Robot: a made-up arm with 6 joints. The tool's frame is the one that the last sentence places.
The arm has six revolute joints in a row. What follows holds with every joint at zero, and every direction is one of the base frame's.
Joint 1 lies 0.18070 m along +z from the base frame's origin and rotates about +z.
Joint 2 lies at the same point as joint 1 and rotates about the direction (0, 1, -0.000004).
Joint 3 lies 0.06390 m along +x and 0.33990 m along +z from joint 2 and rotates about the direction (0, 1, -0.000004).
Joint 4 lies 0.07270 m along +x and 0.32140 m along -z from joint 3 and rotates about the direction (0, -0.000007, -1).
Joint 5 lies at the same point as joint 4 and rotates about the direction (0, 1, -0.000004).
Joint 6 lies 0.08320 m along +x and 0.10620 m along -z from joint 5 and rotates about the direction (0, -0.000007, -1).
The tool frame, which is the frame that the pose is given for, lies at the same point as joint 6; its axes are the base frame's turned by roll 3.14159, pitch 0.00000 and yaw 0.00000 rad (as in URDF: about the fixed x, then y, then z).
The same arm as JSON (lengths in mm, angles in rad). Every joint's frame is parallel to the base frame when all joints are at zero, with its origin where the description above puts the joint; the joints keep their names.
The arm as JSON. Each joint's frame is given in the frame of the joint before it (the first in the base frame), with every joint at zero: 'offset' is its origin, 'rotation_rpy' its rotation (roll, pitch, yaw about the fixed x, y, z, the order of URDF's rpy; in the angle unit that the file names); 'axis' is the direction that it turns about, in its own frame. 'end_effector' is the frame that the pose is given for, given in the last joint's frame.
{"length_unit": "mm", "angle_unit": "rad", "chain": [
  {"id": "joint 1", "offset": [0.0, 0.0, 180.7], "rotation_rpy": [0.0, 0.0, 0.0], "axis": "+z"},
  {"id": "joint 2", "offset": [0.0, 0.0, 0.0], "rotation_rpy": [0.0, 0.0, 0.0], "axis": "+y"},
  {"id": "joint 3", "offset": [63.9, 0.0, 339.9], "rotation_rpy": [0.0, 0.0, 0.0], "axis": "+y"},
  {"id": "joint 4", "offset": [72.7, 0.0, -321.4], "rotation_rpy": [0.0, 0.0, 0.0], "axis": "-z"},
  {"id": "joint 5", "offset": [0.0, 0.0, 0.0], "rotation_rpy": [0.0, 0.0, 0.0], "axis": "+y"},
  {"id": "joint 6", "offset": [83.2, 0.0, -106.2], "rotation_rpy": [0.0, 0.0, 0.0], "axis": "-z"}
], "end_effector": {"offset": [0.0, 0.0, 0.0], "rotation_rpy": [3.1416, 0.0, 0.0]}}

